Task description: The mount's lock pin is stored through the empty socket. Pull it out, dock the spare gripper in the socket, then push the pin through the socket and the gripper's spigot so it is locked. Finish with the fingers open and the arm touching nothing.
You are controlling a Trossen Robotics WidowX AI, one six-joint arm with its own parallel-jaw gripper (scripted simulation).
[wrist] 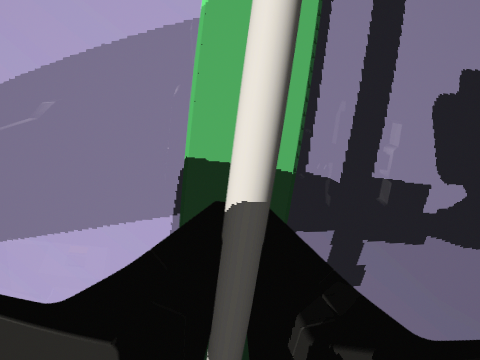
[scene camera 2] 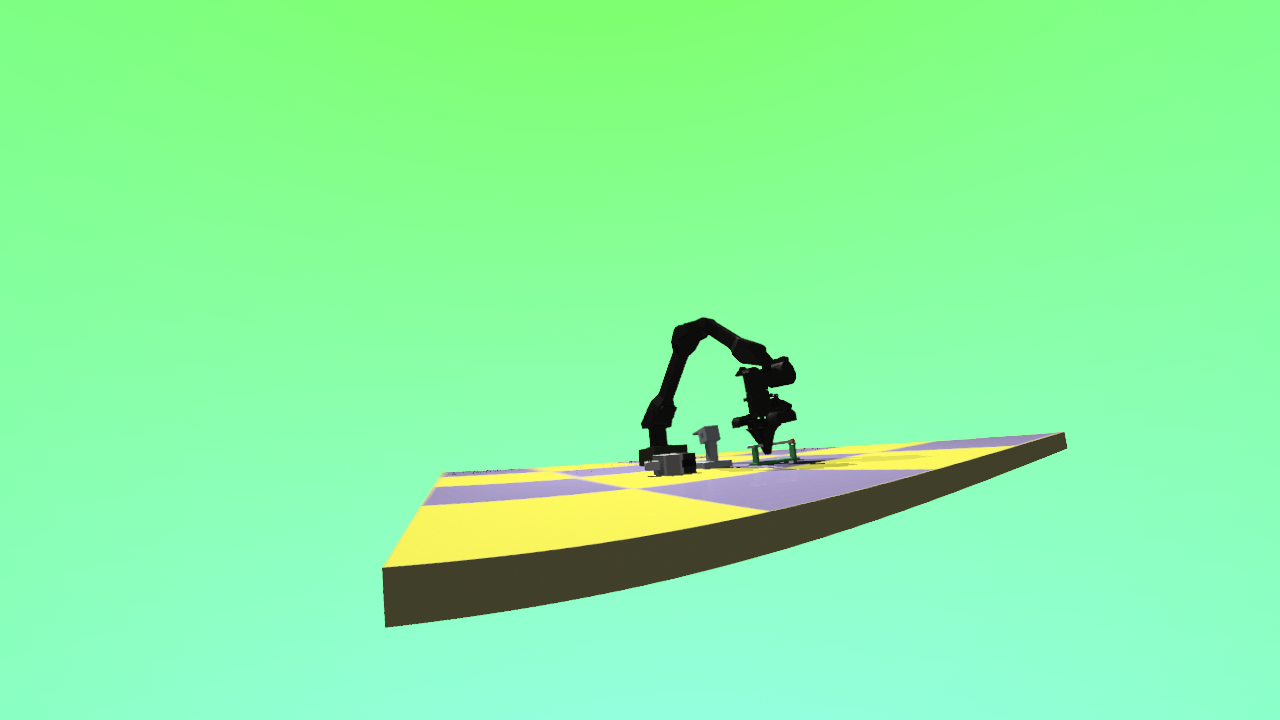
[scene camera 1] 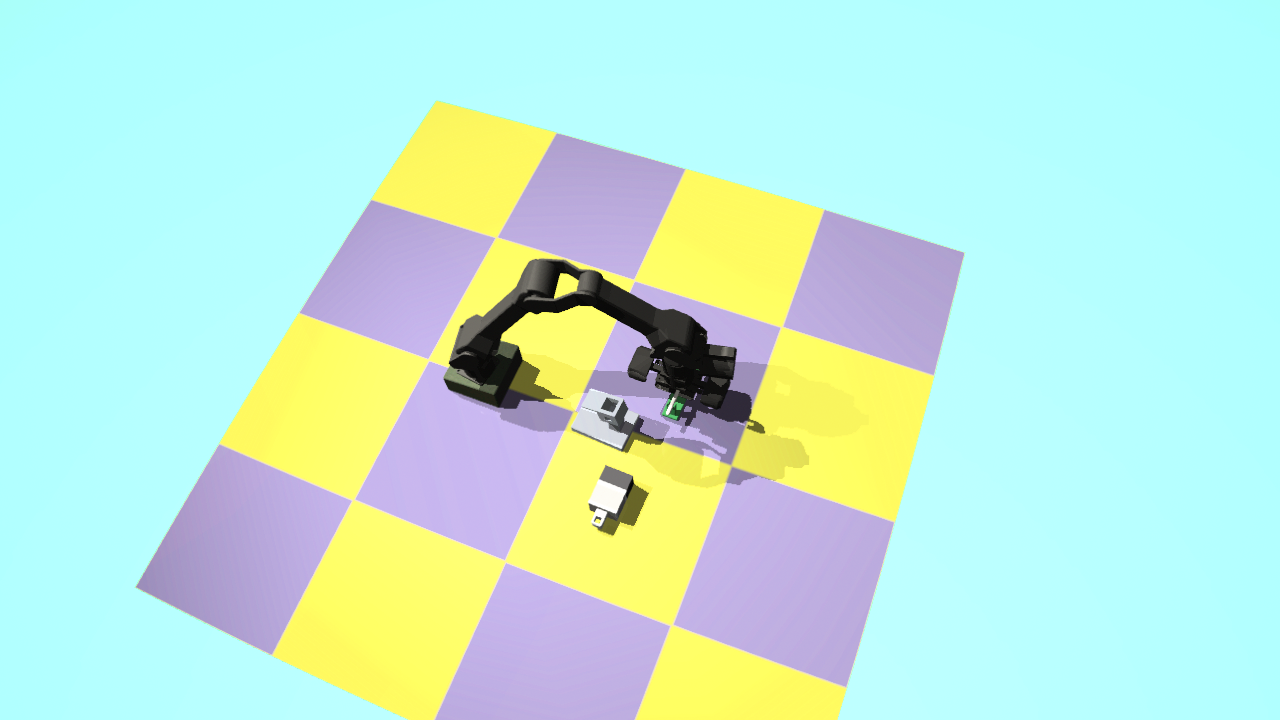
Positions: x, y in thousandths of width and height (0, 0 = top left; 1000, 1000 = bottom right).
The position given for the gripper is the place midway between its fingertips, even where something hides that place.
Note:
In view: the gripper (scene camera 1: 531, 545), a lock pin (wrist: 557, 199), a spare gripper (scene camera 1: 477, 685), a mount (scene camera 1: 473, 581) and a green pin rest (wrist: 461, 115).
The spare gripper is seen too in scene camera 2 (scene camera 2: 532, 644). The gripper also shows in the wrist view (wrist: 499, 612) and in scene camera 2 (scene camera 2: 600, 631). The mount also shows in scene camera 2 (scene camera 2: 554, 605). The wrist view does not show the spare gripper: it is out of frame.

